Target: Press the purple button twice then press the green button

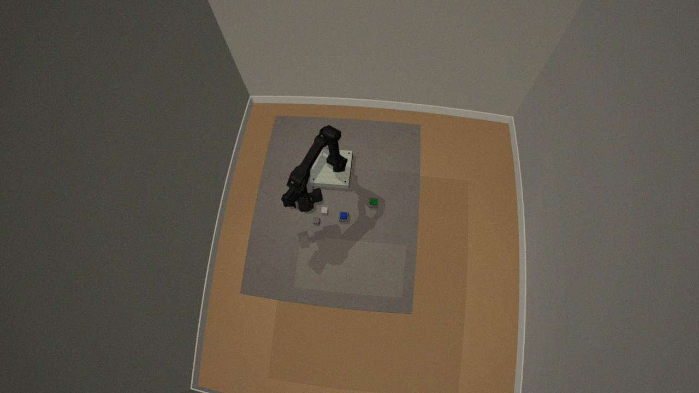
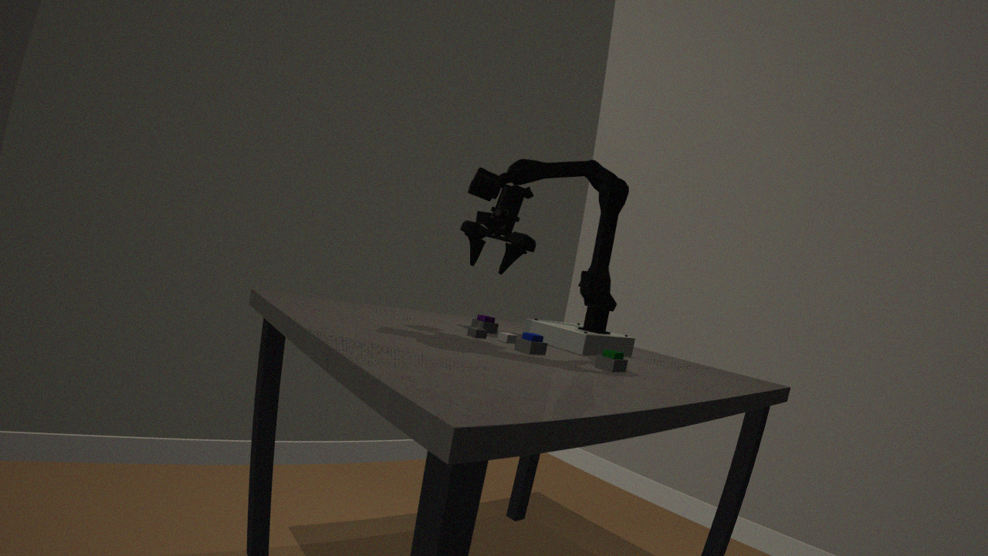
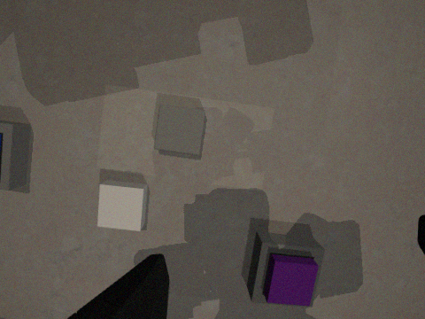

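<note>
My gripper tip is 70 mm past the purple button, 30 mm to the left of it and 120 mm above it. Also, from my gripper tip: white block 20 mm behind, 90 mm to the left, 140 mm below; then blue button 20 mm ahead, 190 mm to the left, 120 mm below; then grey block 40 mm ahead, 40 mm to the left, 140 mm below.
</note>
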